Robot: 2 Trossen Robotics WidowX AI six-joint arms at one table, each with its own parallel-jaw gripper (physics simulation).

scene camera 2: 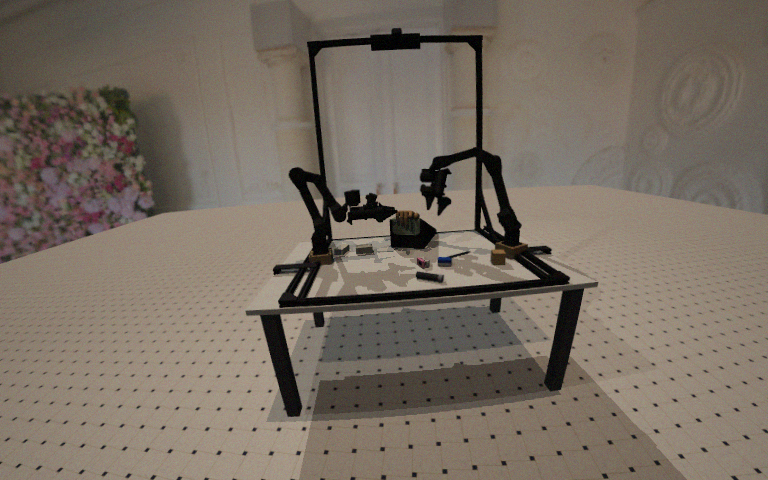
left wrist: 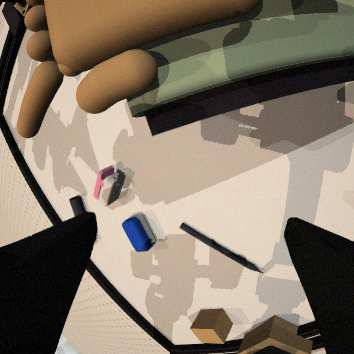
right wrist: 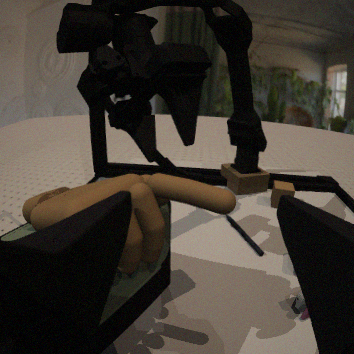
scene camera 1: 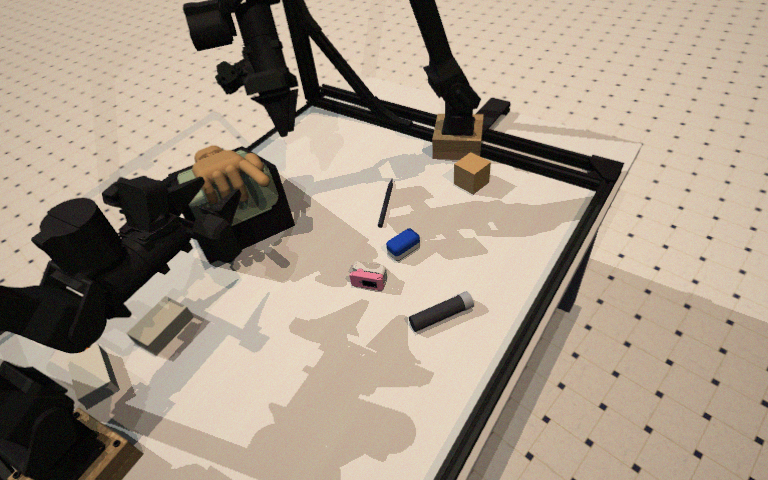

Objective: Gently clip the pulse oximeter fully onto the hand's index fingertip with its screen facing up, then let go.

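Seen in the pictures: left gripper, fingertip midpoint: [scene camera 2: 433,212] [left wrist: 194,226] [right wrist: 168,154] [scene camera 1: 287,134]; right gripper, fingertip midpoint: [scene camera 2: 396,209] [right wrist: 207,203] [scene camera 1: 221,185]; left arm's base, origin of the base link: [scene camera 2: 511,243] [right wrist: 244,168] [scene camera 1: 458,126]; right arm's base, origin of the base link: [scene camera 2: 320,252] [scene camera 1: 68,459].
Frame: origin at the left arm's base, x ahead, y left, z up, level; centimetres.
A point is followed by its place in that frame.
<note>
The pink, white and dark pulse oximeter [scene camera 1: 368,277] @(y -10.9, x 41.4, z -1.9 cm) [scene camera 2: 423,262] @(y -8.9, x 41.3, z -2.4 cm) [left wrist: 116,187] @(y -12.2, x 38.2, z -3.4 cm) lies on the table, partly hidden by a finger in the right wrist view. The tan hand [scene camera 1: 220,166] @(y -34.7, x 34.3, z 13.8 cm) [scene camera 2: 407,215] @(y -31.3, x 35.0, z 12.3 cm) [left wrist: 150,25] @(y -34.7, x 28.4, z 11.8 cm) rests on a green-topped black stand. Its index finger [scene camera 1: 254,169] [left wrist: 40,100] [right wrist: 195,192] sticks out, bare. My left gripper [scene camera 1: 283,133] @(y -27.6, x 23.0, z 12.5 cm) [scene camera 2: 434,210] @(y -27.6, x 23.0, z 12.5 cm) [left wrist: 194,226] @(y -27.6, x 23.0, z 12.5 cm) [right wrist: 168,154] @(y -27.6, x 23.0, z 12.5 cm) is wide open and empty, above the table beyond the hand. My right gripper [scene camera 1: 218,186] @(y -30.6, x 41.2, z 16.0 cm) [scene camera 2: 394,211] @(y -30.6, x 41.2, z 16.0 cm) [right wrist: 207,203] @(y -30.6, x 41.2, z 16.0 cm) is open and empty close beside the hand; contact cannot be told.
A blue block [scene camera 1: 402,243] @(y -6.6, x 33.5, z -1.7 cm) [left wrist: 137,233] @(y -8.1, x 31.7, z -1.9 cm), a dark pen [scene camera 1: 385,202] @(y -12.3, x 20.8, z -4.1 cm) [left wrist: 220,247] @(y -12.7, x 20.2, z -4.3 cm) [right wrist: 245,235] @(y -12.5, x 21.6, z -4.2 cm) and a dark cylinder [scene camera 1: 438,313] @(y 1.0, x 46.4, z -2.7 cm) [scene camera 2: 429,276] @(y 2.2, x 46.0, z -3.1 cm) lie near the oximeter. A wooden cube [scene camera 1: 471,172] @(y 3.8, x 15.4, z 0.0 cm) [right wrist: 282,195] stands by the left arm's base. Two grey blocks [scene camera 1: 160,325] @(y -41.4, x 54.6, z -2.0 cm) [scene camera 1: 90,376] @(y -47.5, x 64.0, z -2.2 cm) lie near the right arm.
</note>
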